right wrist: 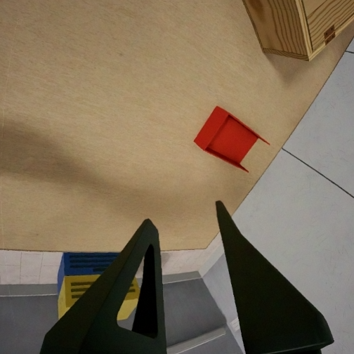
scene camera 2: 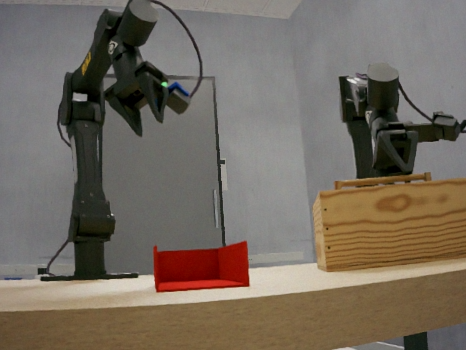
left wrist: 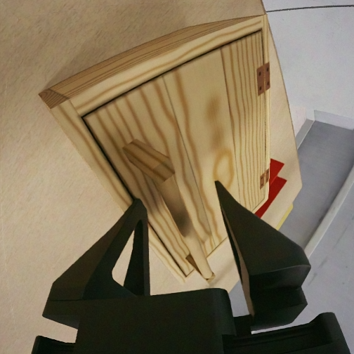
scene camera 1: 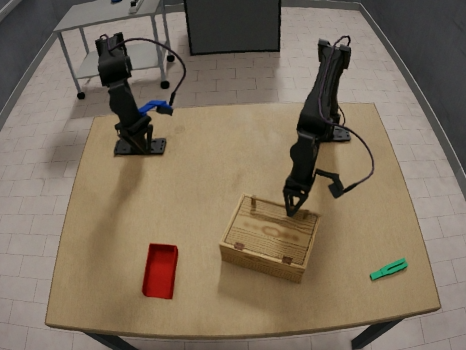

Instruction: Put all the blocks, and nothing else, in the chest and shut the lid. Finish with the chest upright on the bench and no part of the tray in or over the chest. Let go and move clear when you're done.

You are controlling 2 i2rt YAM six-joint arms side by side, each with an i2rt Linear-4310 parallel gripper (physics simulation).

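Frame: origin at the left arm's base, x left, y back, z up, level; centimetres.
Where they show: left gripper, between the fingertips: (scene camera 1: 291, 213); right gripper, between the fingertips: (scene camera 2: 149, 128) (scene camera 1: 144, 152); right arm's base, origin of its link: (scene camera 2: 90, 279).
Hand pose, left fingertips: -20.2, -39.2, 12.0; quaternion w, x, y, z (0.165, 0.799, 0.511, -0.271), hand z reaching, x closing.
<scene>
Each offset is from my left fingertips to the top centre of the thing, as dx, dy, dz. "*": to the spot under its first point.
The wooden chest (scene camera 1: 262, 264) (scene camera 2: 395, 225) (left wrist: 150, 55) (right wrist: 280, 27) stands upright on the bench with its lid @(* -8.6, -2.4, -1.8) (scene camera 1: 260, 227) (left wrist: 200, 115) lying flat within the rim, shut. The bar handle @(-2.8, +2.3, +1.7) (scene camera 2: 385, 180) (left wrist: 175, 205) is on the lid. My left gripper (scene camera 1: 292, 213) (left wrist: 178, 195) is open and empty, its fingertips close above the handle, one to each side in the left wrist view. My right gripper (scene camera 2: 150, 129) (right wrist: 184, 216) is open and empty, high above the bench near its own base. The red tray @(-37.2, -9.9, -8.0) (scene camera 1: 161, 272) (scene camera 2: 200, 270) (right wrist: 232, 140) is empty and apart from the chest. No blocks show; the chest's inside is hidden.
A green clothespin-like object @(+29.4, -16.9, -10.8) (scene camera 1: 389, 269) lies on the bench at the right in scene camera 1. A grey cart (scene camera 1: 112, 17) stands behind the bench. Blue (right wrist: 82, 262) and yellow (right wrist: 75, 295) containers show beyond the bench edge in the right wrist view.
</scene>
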